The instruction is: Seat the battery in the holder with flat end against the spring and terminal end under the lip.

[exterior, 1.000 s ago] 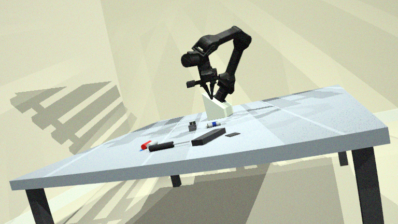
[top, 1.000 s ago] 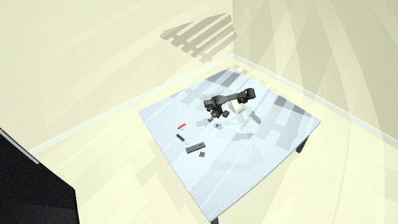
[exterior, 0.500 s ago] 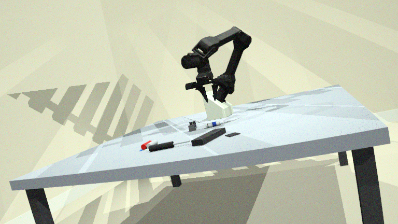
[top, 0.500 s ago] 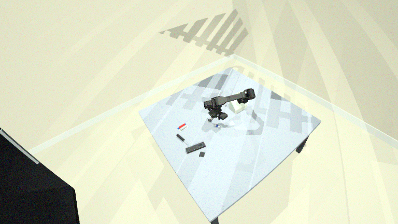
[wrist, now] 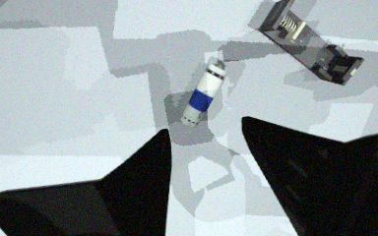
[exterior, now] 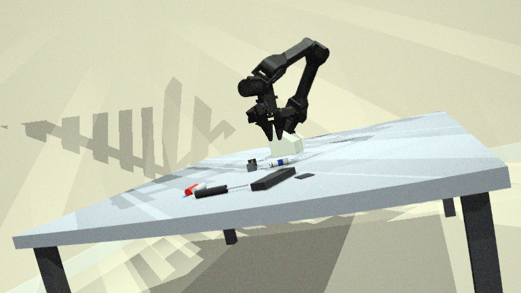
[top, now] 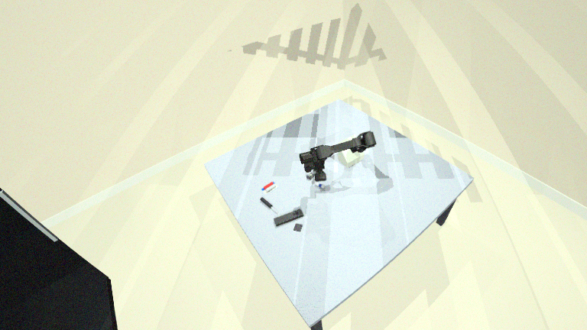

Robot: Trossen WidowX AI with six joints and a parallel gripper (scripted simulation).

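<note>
The grey battery lies 10 mm behind my gripper tip, 10 mm to the right of it and 80 mm below it. Also, from my gripper tip: black-handled screwdriver (320 mm ahead, 40 mm to the right, 70 mm below); black remote control (270 mm ahead, 90 mm to the left, 70 mm below); black battery door (260 mm ahead, 170 mm to the left, 80 mm below).
</note>
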